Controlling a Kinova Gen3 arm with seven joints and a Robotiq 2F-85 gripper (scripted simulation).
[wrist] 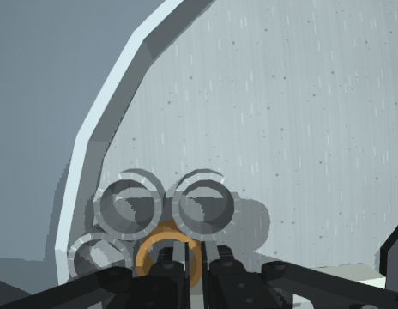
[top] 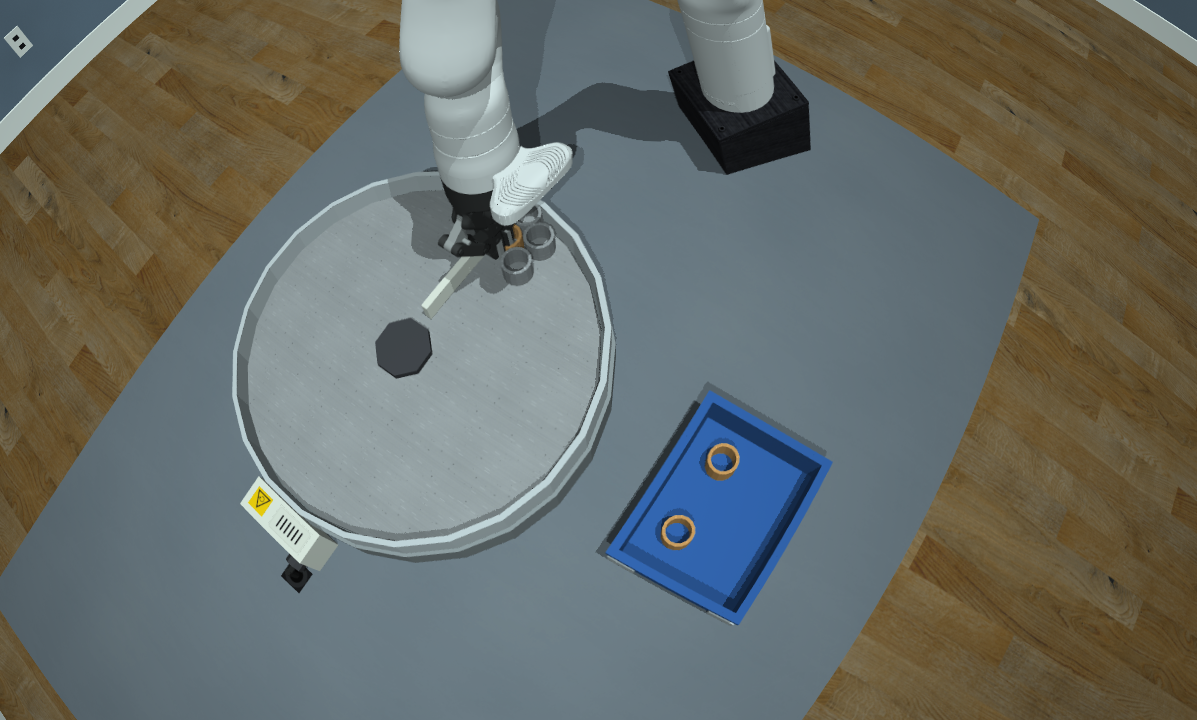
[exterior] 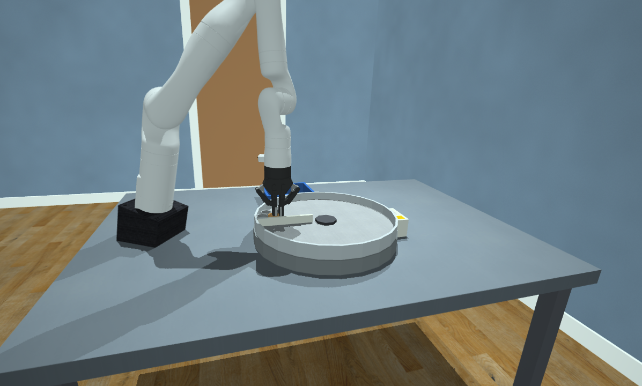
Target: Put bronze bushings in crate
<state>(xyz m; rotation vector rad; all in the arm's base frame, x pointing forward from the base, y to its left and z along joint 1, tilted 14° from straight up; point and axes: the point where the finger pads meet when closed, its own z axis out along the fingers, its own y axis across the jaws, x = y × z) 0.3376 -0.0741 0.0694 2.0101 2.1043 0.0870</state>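
Right now my hand is 340 mm to the right of the blue crate, 80 mm short of it and 60 mm above it. From my hand the other things lie so: turning table: 140 mm ahead, 30 mm below, 20 mm to the right.
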